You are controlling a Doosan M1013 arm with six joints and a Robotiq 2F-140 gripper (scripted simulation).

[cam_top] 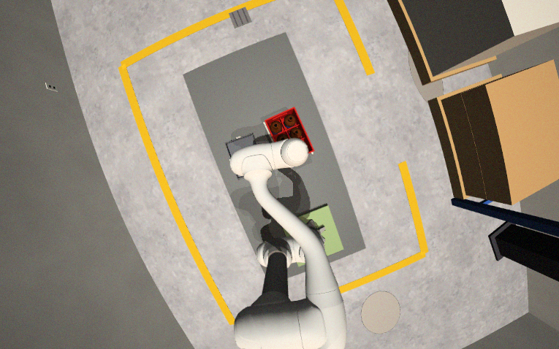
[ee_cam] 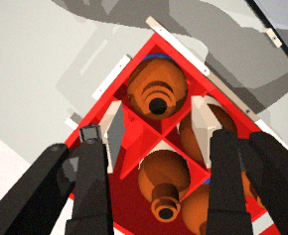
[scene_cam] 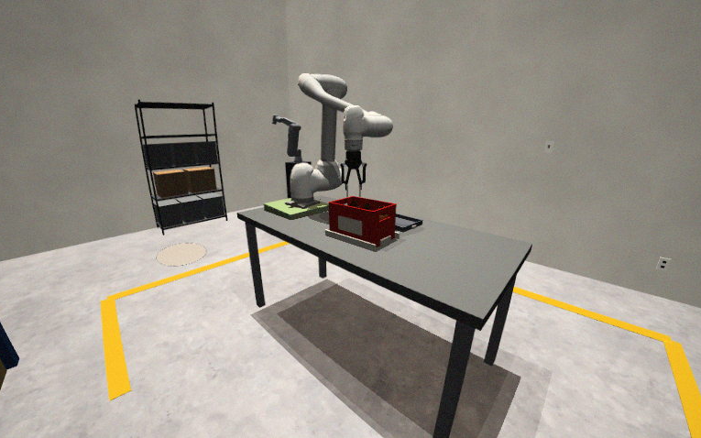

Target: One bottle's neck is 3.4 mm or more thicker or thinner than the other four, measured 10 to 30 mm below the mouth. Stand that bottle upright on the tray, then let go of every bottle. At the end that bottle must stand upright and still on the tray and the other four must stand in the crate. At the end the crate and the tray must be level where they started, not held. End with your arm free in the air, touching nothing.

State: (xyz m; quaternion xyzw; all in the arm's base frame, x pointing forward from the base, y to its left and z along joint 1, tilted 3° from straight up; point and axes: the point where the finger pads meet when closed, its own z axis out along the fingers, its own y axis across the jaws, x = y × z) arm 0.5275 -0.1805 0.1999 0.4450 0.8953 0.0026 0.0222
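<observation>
The red crate lies 80 mm ahead of my hand, 60 mm to the right of it and 130 mm below it. Round my hand: dark grey tray (140 mm ahead, 240 mm to the left, 200 mm below).
</observation>
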